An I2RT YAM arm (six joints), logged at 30 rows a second.
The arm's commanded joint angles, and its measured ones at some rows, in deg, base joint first. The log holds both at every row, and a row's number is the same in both.
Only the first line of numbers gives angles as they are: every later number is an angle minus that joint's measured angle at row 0.
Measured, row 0:
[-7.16 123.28 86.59 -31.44 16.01 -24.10]
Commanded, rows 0 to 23:
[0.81 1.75 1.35 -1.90 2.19 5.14]
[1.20 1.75 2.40 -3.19 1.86 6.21]
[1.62 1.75 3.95 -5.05 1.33 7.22]
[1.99 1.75 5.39 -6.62 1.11 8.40]
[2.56 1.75 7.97 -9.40 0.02 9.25]
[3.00 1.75 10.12 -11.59 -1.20 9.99]
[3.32 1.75 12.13 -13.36 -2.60 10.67]
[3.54 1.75 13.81 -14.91 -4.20 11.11]
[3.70 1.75 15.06 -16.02 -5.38 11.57]
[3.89 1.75 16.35 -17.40 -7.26 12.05]
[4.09 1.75 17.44 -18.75 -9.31 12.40]
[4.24 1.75 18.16 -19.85 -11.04 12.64]
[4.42 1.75 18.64 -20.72 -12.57 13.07]
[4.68 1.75 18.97 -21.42 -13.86 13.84]
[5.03 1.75 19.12 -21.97 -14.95 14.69]
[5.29 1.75 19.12 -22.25 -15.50 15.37]
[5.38 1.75 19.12 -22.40 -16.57 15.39]
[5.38 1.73 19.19 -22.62 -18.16 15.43]
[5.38 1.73 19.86 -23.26 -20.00 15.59]
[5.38 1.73 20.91 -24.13 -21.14 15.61]
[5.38 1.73 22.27 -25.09 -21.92 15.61]
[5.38 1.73 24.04 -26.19 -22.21 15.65]
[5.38 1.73 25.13 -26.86 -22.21 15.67]
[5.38 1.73 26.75 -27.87 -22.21 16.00]
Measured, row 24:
[4.96 1.64 20.54 -26.40 -18.21 14.23]
